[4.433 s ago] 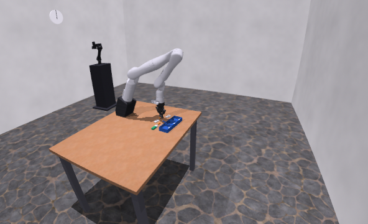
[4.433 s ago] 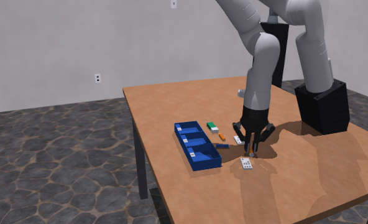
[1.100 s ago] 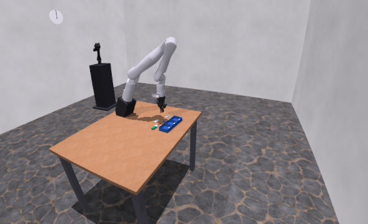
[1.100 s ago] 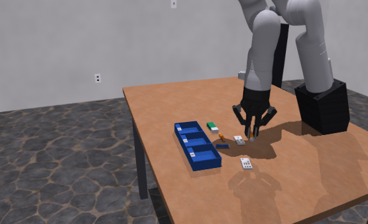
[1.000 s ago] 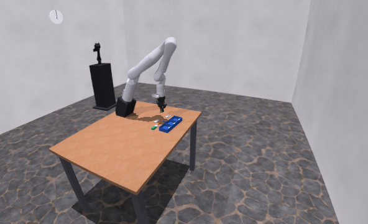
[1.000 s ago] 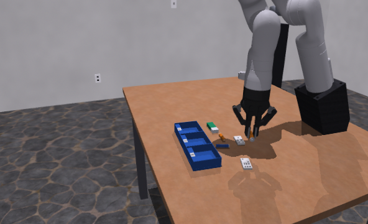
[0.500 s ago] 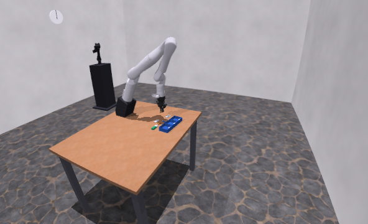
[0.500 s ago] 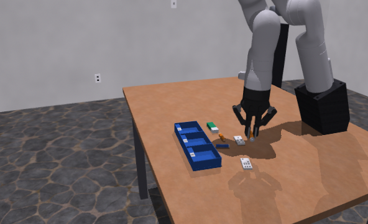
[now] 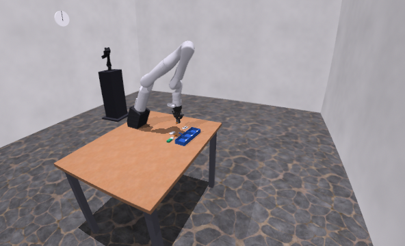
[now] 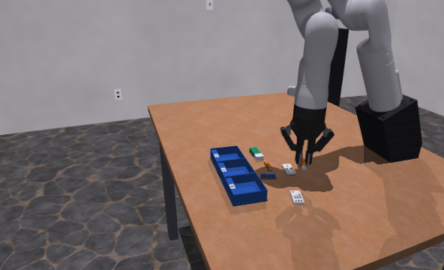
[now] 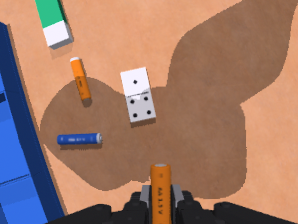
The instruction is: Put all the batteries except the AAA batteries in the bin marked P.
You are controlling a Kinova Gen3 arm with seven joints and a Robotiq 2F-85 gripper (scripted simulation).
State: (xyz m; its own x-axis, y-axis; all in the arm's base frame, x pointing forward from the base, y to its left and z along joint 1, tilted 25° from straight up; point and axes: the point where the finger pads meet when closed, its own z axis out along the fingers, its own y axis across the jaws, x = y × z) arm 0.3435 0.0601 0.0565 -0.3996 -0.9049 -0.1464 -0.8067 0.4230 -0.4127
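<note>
The large orange battery lies 20 mm below my hand. From my hand the other things lie so: small orange battery 120 mm to the right, 80 mm below, 30 mm ahead; blue three-compartment bin 140 mm ahead, 110 mm to the right, 60 mm below; blue battery 80 mm below, 70 mm to the right, 50 mm ahead.
</note>
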